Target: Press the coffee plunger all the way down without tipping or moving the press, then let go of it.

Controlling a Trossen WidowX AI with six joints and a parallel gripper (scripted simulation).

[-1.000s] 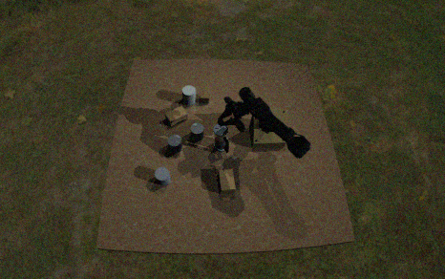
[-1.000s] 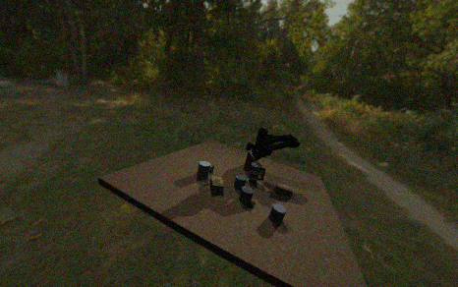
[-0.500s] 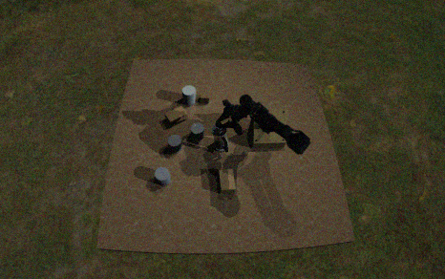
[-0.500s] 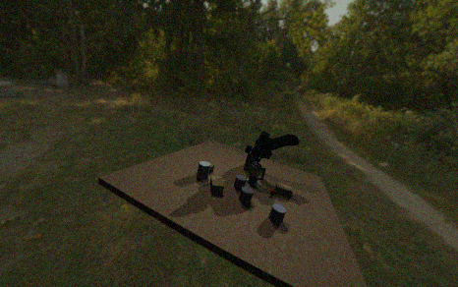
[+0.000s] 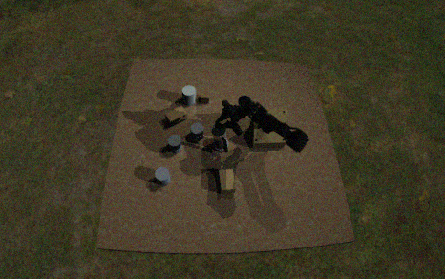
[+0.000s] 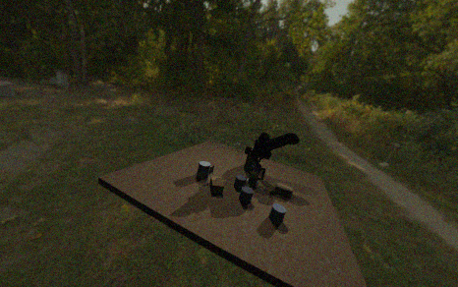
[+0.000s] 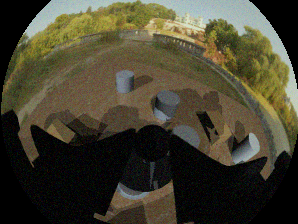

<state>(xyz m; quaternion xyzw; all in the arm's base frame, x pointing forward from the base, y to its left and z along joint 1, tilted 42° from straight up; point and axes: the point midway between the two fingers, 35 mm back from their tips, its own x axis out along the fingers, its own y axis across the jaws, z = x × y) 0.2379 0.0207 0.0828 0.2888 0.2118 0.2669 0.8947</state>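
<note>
My gripper tip is now 9 cm above the coffee press, 3 cm past it and 2 cm to the right of it.
</note>
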